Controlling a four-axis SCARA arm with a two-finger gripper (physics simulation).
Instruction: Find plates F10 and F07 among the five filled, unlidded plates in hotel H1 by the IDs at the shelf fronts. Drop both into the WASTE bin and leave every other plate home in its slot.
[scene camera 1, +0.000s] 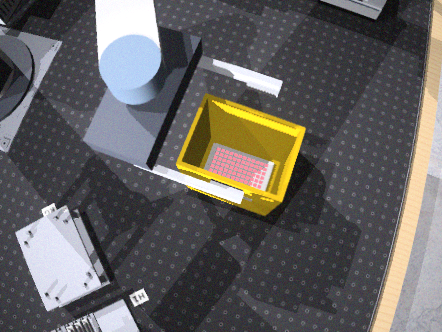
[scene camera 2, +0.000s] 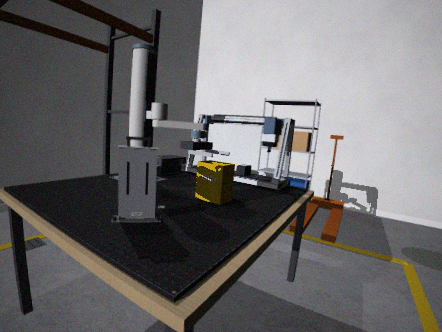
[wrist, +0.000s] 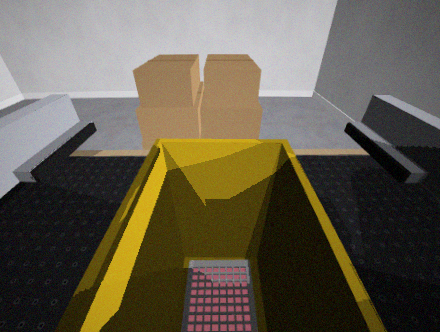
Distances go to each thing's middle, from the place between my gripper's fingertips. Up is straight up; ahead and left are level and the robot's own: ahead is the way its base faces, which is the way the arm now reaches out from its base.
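The grey tower (scene camera 2: 136, 201) is 110 mm below my hand, and it's 460 mm to the right of my hand and 90 mm behind it.
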